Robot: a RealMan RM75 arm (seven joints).
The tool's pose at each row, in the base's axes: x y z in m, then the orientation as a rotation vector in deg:
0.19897, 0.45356, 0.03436, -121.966, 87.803, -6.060
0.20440, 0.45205, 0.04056, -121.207, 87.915, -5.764
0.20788, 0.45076, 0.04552, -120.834, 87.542, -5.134
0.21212, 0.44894, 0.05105, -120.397, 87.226, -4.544
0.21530, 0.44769, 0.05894, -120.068, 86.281, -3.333
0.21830, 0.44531, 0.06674, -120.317, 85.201, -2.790
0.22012, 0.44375, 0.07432, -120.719, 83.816, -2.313
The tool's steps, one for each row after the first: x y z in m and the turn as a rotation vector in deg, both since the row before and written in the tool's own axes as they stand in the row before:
0.00191, -0.00710, -0.00401, 0.386, -0.394, 0.455
0.00123, -0.00495, -0.00352, 0.173, -0.683, 0.079
0.00179, -0.00576, -0.00394, 0.209, -0.656, 0.132
0.00023, -0.00605, -0.00610, 0.128, -1.285, -0.146
0.00107, -0.00562, -0.00654, 0.020, -0.745, -0.613
-0.00007, -0.00469, -0.00642, 0.043, -0.791, -0.871

